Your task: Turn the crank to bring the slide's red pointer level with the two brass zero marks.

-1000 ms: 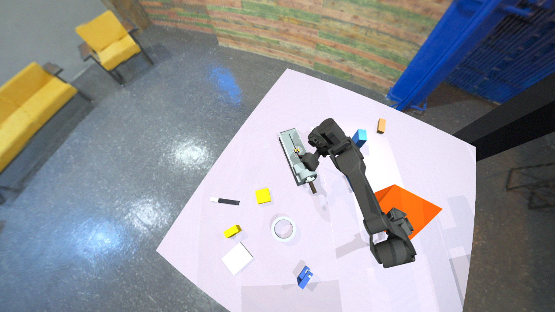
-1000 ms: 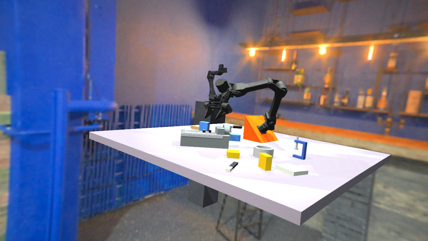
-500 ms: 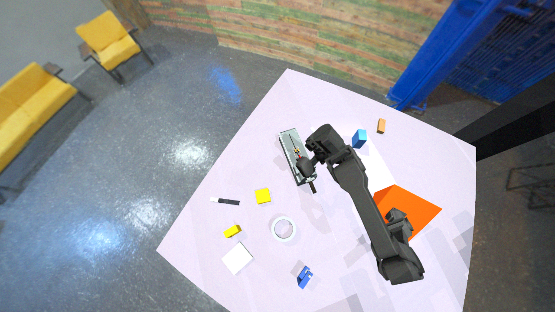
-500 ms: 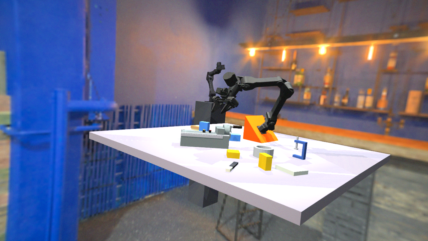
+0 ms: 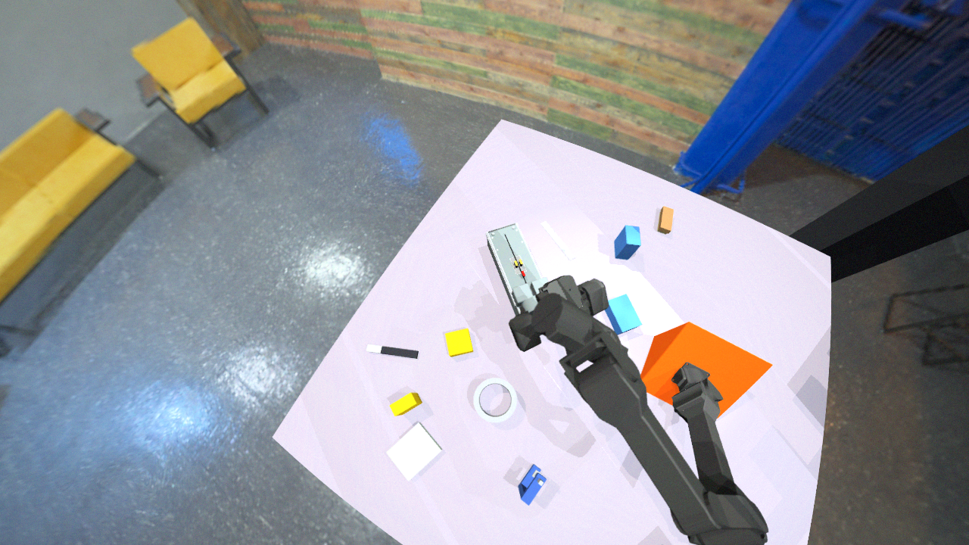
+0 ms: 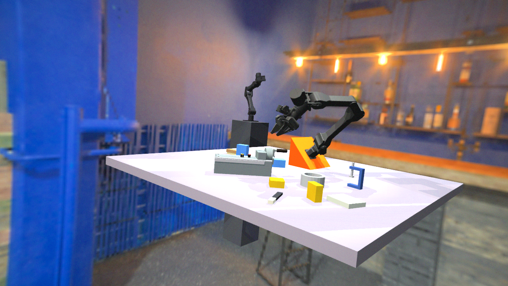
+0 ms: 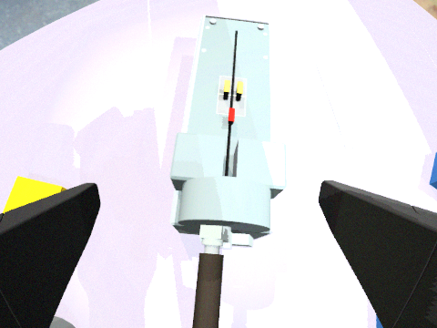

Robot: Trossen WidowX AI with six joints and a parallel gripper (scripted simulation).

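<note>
Right now my gripper tip is 70 mm above the brown crank handle, 40 mm past it and 30 mm to the right of it. The rest, counted from my gripper tip: metal strip 260 mm to the right, 190 mm below, 40 mm ahead; blue clamp 340 mm to the left, 170 mm behind, 140 mm below; red pointer 110 mm below, 80 mm to the right, 70 mm ahead.
</note>
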